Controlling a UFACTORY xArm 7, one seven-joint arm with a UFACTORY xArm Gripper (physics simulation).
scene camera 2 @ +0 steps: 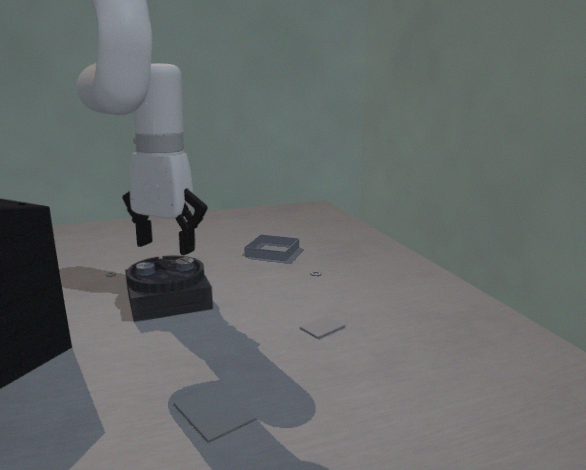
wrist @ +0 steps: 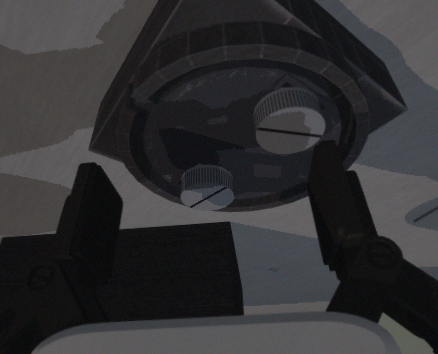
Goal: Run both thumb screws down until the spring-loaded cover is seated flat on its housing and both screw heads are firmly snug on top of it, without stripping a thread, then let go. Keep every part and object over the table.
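Frame: origin at the arm's base, x left, y ahead, z down, level; centimetres.
Where they show: gripper, between the fingertips: [scene camera 2: 165, 248] [wrist: 208, 172].
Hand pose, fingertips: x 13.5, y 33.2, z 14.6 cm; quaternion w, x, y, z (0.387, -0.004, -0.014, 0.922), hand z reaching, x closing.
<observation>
Each offset is from my fingertips to the centre of the thing. Level surfaces: height alone.
A dark square housing {dx -2.6, dy -0.5, dz +5.3 cm} [scene camera 2: 172, 302] [wrist: 116, 107] stands on the table, with a round dark cover {dx -2.6, dy -0.4, dz +3.8 cm} [scene camera 2: 165, 276] [wrist: 220, 120] inside a ribbed rim on top. One silvery thumb screw {dx -2.4, dy +2.8, dz +3.3 cm} [scene camera 2: 185, 264] [wrist: 289, 122] with a slotted head stands at the right side of the cover. The other thumb screw {dx -2.7, dy -3.6, dz +3.2 cm} [scene camera 2: 145, 269] [wrist: 206, 187] stands at the left in the scene view and at the lower edge in the wrist view. Both heads stand up from the cover; whether the cover is flat on the housing cannot be told. My gripper [scene camera 2: 165, 242] [wrist: 208, 172] is open and empty, above the cover, touching neither screw.
A large black block [scene camera 2: 30, 290] [wrist: 190, 270] stands at the left. A shallow grey open tray {dx +14.9, dy +22.8, dz +7.1 cm} [scene camera 2: 270, 253] lies behind and right of the housing. Small rings {dx +0.3, dy +27.1, dz +8.0 cm} [scene camera 2: 316, 271] {dx +12.0, dy -10.1, dz +8.0 cm} [scene camera 2: 111, 272] and two thin flat plates {dx -19.6, dy +20.6, dz +8.0 cm} [scene camera 2: 323, 326] {dx -34.2, dy +1.8, dz +8.0 cm} [scene camera 2: 215, 410] lie on the table {dz +8.1 cm} [scene camera 2: 400, 350].
</observation>
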